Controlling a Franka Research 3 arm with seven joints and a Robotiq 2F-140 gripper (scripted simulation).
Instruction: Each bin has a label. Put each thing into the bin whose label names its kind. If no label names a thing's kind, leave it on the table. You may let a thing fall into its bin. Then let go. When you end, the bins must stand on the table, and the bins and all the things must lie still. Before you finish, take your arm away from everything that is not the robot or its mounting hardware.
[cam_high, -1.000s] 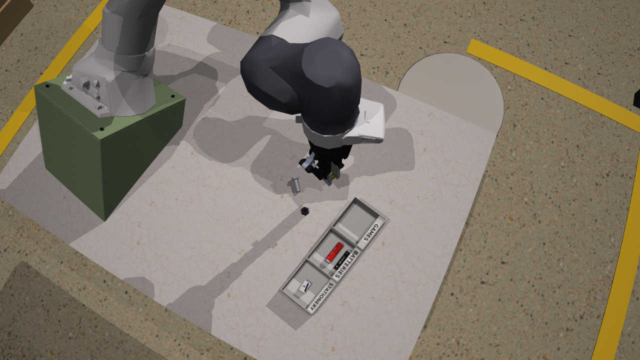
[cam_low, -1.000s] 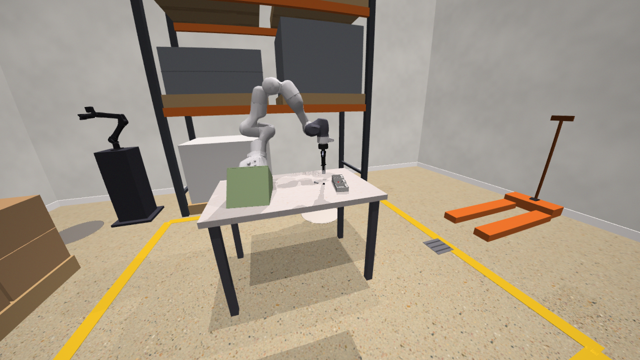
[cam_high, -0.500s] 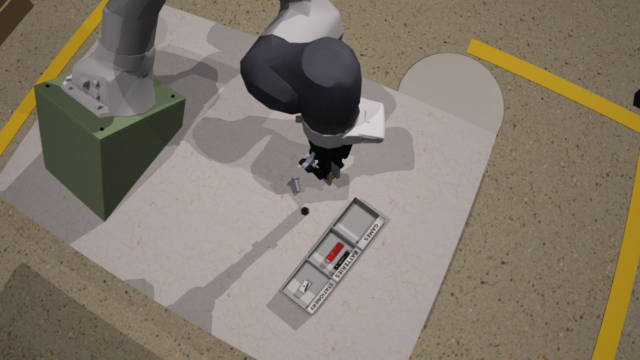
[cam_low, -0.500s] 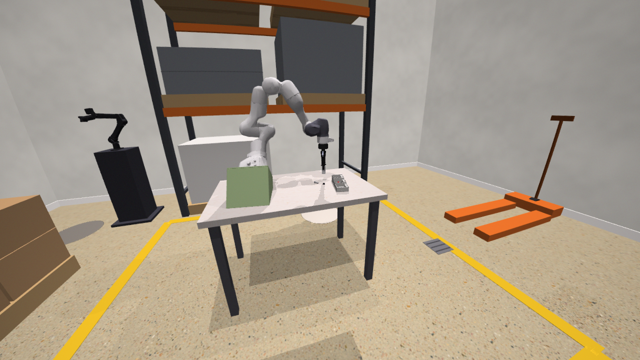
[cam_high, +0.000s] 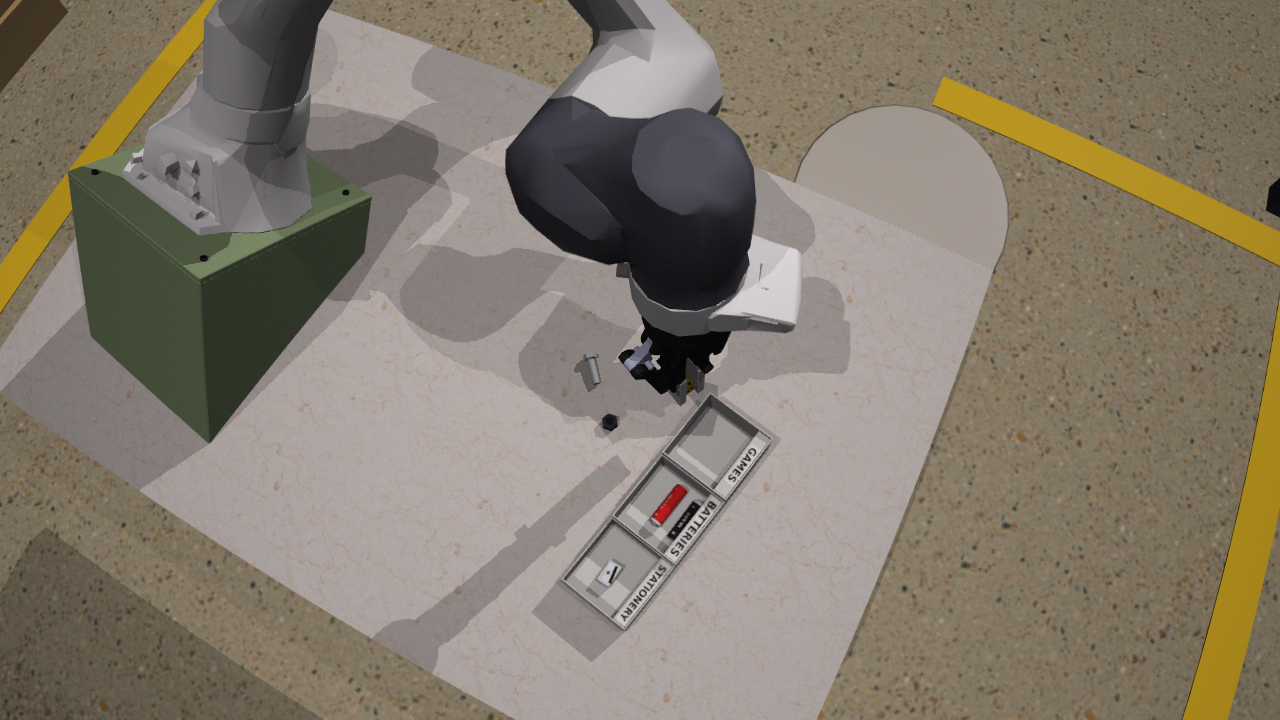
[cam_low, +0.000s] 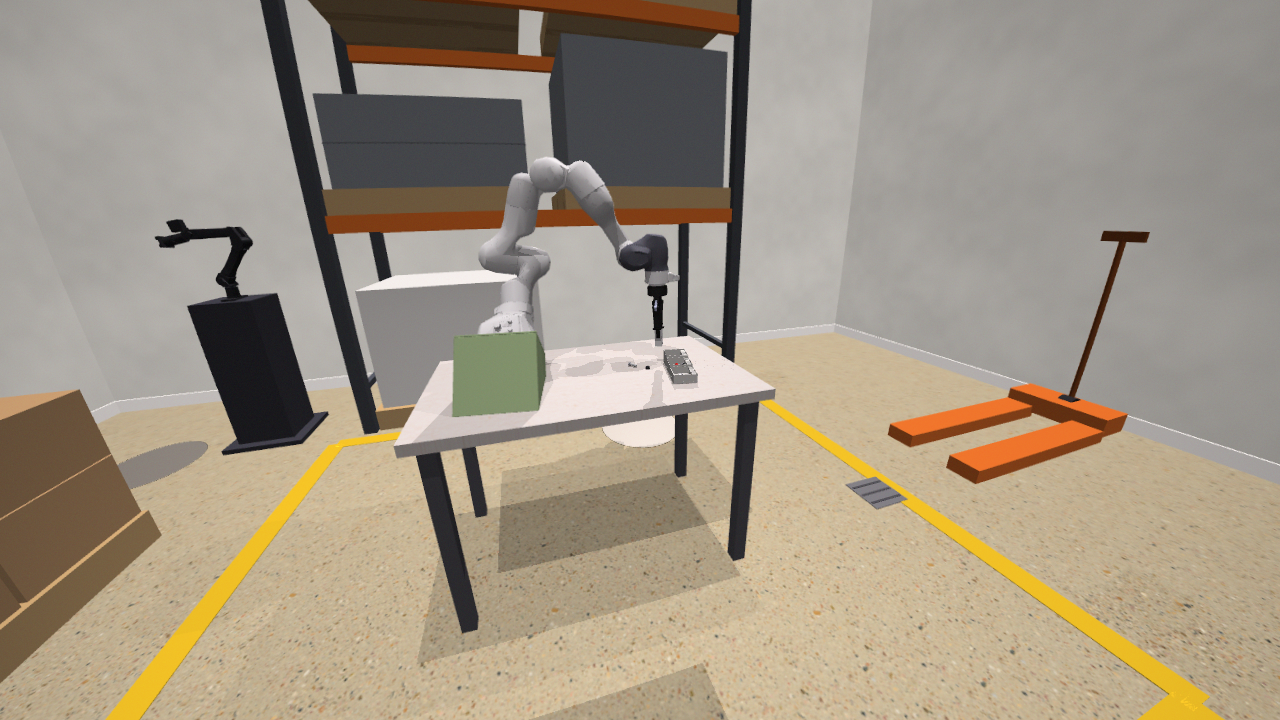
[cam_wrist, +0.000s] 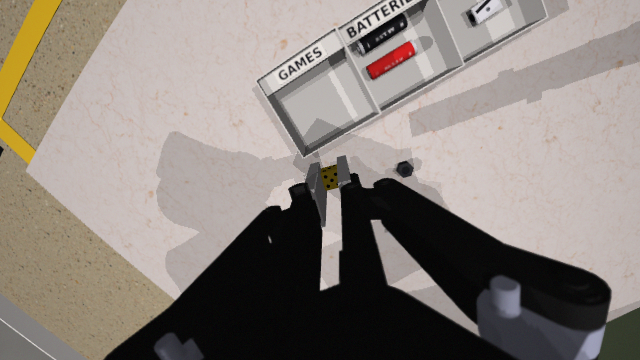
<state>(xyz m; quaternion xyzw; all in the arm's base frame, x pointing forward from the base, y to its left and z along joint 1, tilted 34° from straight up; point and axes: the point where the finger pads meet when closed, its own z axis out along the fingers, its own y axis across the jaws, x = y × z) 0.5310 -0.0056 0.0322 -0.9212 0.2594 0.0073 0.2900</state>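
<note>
Right now the red battery is 11 cm to the right of my hand, 9 cm below it and 3 cm ahead of it. Round my hand: black nut: 10 cm below, 7 cm behind, 5 cm to the right; silver bolt: 11 cm behind, 10 cm below; yellow die: 3 cm below.
</note>
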